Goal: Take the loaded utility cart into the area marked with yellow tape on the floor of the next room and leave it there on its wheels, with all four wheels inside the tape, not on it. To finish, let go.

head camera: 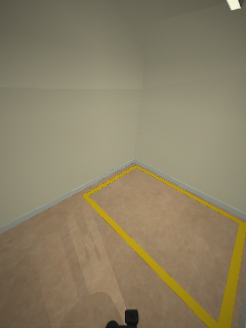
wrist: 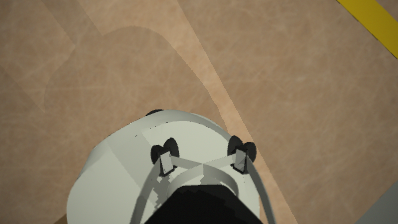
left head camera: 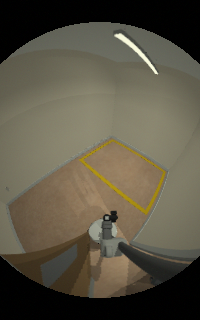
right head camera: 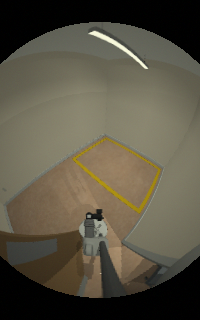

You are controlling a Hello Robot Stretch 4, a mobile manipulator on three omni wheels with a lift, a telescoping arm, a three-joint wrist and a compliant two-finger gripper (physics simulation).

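Where they show: gripper, fingertip midpoint: [wrist: 203, 148]; robot's base at its link origin: [right head camera: 93, 228].
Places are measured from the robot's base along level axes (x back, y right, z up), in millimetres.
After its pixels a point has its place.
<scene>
The yellow tape [head camera: 131, 243] @[x -857, y 178, z -27 mm] [left head camera: 147, 209] @[x -276, y 867, z -27 mm] [right head camera: 139, 208] @[x -275, y 844, z -31 mm] [wrist: 377, 20] @[x -446, y 604, z -27 mm] outlines a four-sided area on the floor in the far corner, close to two walls. No cart stands inside it. In the right head view a small dark grey piece, probably the utility cart [right head camera: 158, 274], shows at the lower right beyond the wall's end; its load and wheels cannot be made out. My gripper [wrist: 203, 148] @[x -170, y 88, z 337 mm] is open and empty, its two dark fingertips apart above my own pale round base. It is apart from the cart and outside the tape.
A brown door [left head camera: 25, 267] [right head camera: 70, 262] @[x 378, y -195, z 617 mm] with a grey panel stands close at the lower left. A wall end with grey skirting [right head camera: 150, 254] @[x 252, y 448, z 870 mm] is at the lower right, beside an opening. Walls meet behind the taped corner. A ceiling lamp [left head camera: 137, 50] @[x -1026, y 279, z 2050 mm] [right head camera: 120, 46] @[x -1051, y 300, z 2050 mm] hangs above.
</scene>
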